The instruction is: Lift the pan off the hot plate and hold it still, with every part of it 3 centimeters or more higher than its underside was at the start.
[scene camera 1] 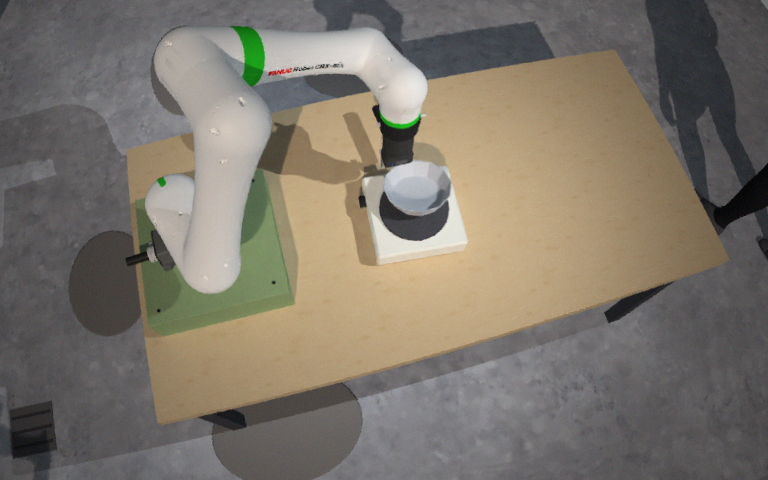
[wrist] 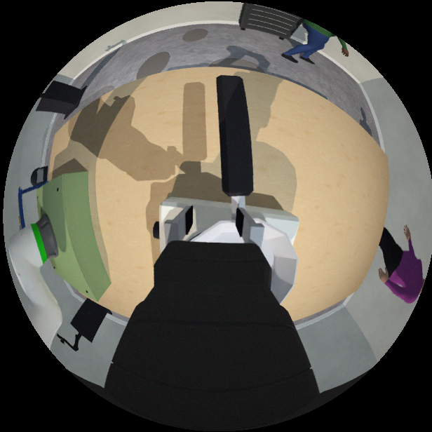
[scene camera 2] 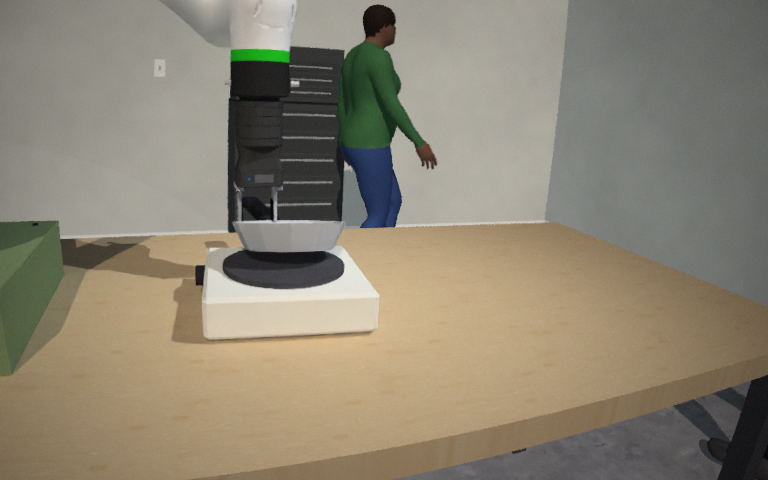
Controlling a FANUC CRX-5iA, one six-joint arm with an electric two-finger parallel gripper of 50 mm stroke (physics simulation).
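Frame: origin at the arm's base, x ahead, y left, z up, level; centimetres.
Seen in the pictures: gripper, fingertip midpoint: (scene camera 1: 393, 163) (scene camera 2: 257, 220).
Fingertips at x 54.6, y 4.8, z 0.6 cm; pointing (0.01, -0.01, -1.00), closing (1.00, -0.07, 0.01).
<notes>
A point is followed by its place in that frame.
The grey-white pan (scene camera 1: 417, 186) @[x 58.8, y -2.5, z -2.0 cm] (scene camera 2: 288, 236) @[x 55.5, y -12.2, z 2.3 cm] (wrist: 282, 255) is over the rear part of the black disc (scene camera 1: 419, 229) @[x 55.1, y -13.9, z -3.1 cm] (scene camera 2: 283, 277) @[x 54.4, y -14.0, z -3.2 cm] on the white hot plate (scene camera 1: 390, 253) @[x 45.9, y -17.5, z -4.1 cm] (scene camera 2: 288, 318) @[x 53.7, y -19.3, z -7.1 cm] (wrist: 280, 216). It looks tilted, its handle side lower and the opposite rim higher; its contact underneath is hidden. Its black handle (scene camera 2: 256, 207) @[x 56.3, y 13.5, z 0.9 cm] (wrist: 235, 135) points to the back and is hidden in scene camera 1. My gripper (scene camera 2: 257, 216) @[x 54.6, y 4.8, z 0.6 cm] (wrist: 214, 215) points down, open and empty, at the pan's rear. One finger is close to the handle's neck, the other left of it. The pan's rim hides the fingertips in scene camera 2.
The wooden table (scene camera 1: 543, 186) @[x 96.5, y -9.8, z -10.4 cm] (scene camera 2: 509, 339) @[x 83.9, y -28.5, z -10.4 cm] (wrist: 340, 175) carries the hot plate. The green base block (scene camera 1: 226, 294) @[x 3.8, y -16.3, z 0.1 cm] (scene camera 2: 28, 294) @[x 19.6, y -8.3, z -4.9 cm] (wrist: 80, 225) stands to its left. A black knob (scene camera 1: 363, 201) @[x 44.4, y -0.4, z -5.6 cm] (scene camera 2: 199, 275) @[x 44.0, y -1.2, z -6.4 cm] sticks out from the hot plate's left side. A person (scene camera 2: 368, 96) stands behind the table.
</notes>
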